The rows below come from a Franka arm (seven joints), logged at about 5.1 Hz.
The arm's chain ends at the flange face. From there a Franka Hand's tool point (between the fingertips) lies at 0.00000 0.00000 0.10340 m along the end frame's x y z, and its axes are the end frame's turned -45 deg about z.
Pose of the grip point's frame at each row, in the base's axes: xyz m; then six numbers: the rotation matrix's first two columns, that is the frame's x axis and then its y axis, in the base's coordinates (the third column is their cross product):
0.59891 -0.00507 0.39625 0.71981 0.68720 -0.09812 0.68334 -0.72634 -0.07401
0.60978 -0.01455 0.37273 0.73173 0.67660 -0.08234 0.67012 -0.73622 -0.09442
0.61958 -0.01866 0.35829 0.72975 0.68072 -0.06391 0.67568 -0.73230 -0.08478
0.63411 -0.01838 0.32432 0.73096 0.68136 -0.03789 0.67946 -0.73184 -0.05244
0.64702 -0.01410 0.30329 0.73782 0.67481 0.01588 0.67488 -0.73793 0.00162
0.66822 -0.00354 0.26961 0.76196 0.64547 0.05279 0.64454 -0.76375 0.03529
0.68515 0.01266 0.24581 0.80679 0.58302 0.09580 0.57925 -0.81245 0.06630
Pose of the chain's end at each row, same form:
0.61154 -0.00365 0.49887 0.99218 -0.02768 -0.12171 -0.02579 -0.99952 0.01705
0.62265 -0.01599 0.47531 0.99126 -0.04216 -0.12499 -0.04356 -0.99901 -0.00854
0.63039 -0.02059 0.46111 0.99379 -0.03647 -0.10514 -0.03823 -0.99916 -0.01476
0.64067 -0.01968 0.42750 0.99732 -0.03569 -0.06387 -0.03642 -0.99928 -0.01029
0.64570 -0.01508 0.40668 0.99893 -0.04463 0.01237 -0.04451 -0.99896 -0.01008
0.66170 -0.00428 0.37280 0.99455 -0.08364 0.06228 -0.08303 -0.99647 -0.01237
0.67311 0.01245 0.34851 0.98008 -0.16223 0.11462 -0.16090 -0.98675 -0.02086

